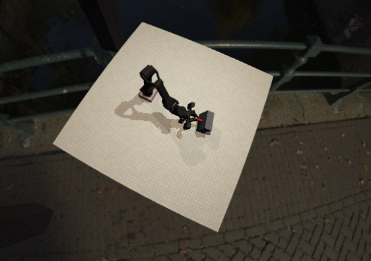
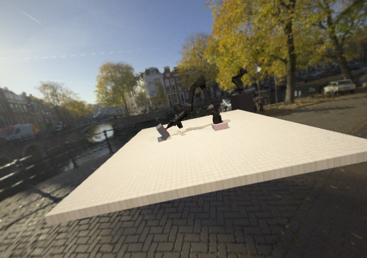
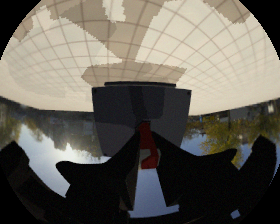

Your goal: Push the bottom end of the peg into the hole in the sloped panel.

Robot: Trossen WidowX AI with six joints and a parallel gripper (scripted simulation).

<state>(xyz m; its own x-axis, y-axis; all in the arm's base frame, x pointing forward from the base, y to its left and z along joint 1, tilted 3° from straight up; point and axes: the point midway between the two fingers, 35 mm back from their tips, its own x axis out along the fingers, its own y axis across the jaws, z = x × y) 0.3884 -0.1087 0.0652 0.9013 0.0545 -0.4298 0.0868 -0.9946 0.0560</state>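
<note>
The sloped grey panel is 40 mm ahead of my gripper tip and 20 mm below it. From my gripper tip the other things lie so: red peg 20 mm behind, 10 mm above.
</note>
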